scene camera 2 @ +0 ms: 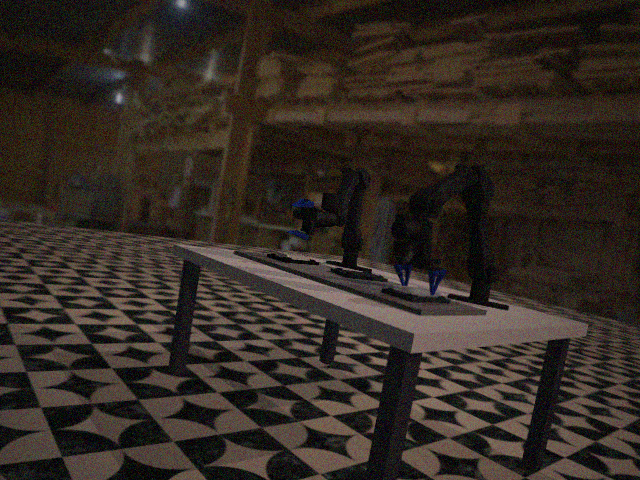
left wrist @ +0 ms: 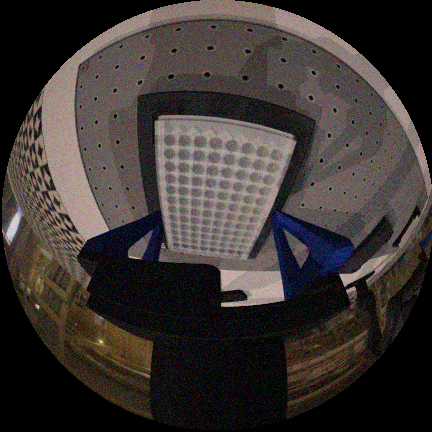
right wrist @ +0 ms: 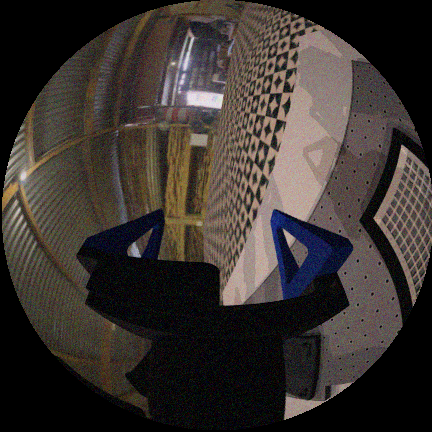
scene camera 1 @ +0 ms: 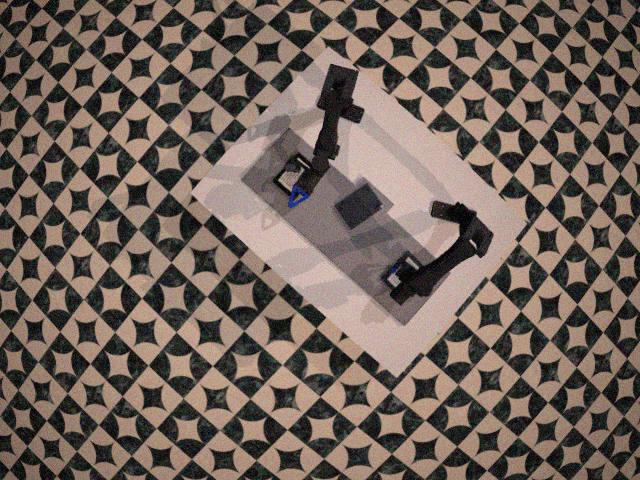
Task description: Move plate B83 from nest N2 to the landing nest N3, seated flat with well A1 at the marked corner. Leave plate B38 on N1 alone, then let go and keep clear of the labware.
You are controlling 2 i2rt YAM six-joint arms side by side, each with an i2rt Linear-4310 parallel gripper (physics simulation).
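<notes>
A pale plate with round wells sits in a black nest at the lower right of scene camera 1. My left gripper is open and points down just above it, one finger toward each long side. A gridded plate sits in the upper-left nest. The middle nest is dark, with no plate visible on it. My right gripper is open and empty, raised and pointing sideways. Plate labels and marked corners are unreadable.
The nests stand on a grey perforated board on a white table. In scene camera 1, the right arm reaches in beside the upper-left nest, and the left arm partly covers the lower-right nest.
</notes>
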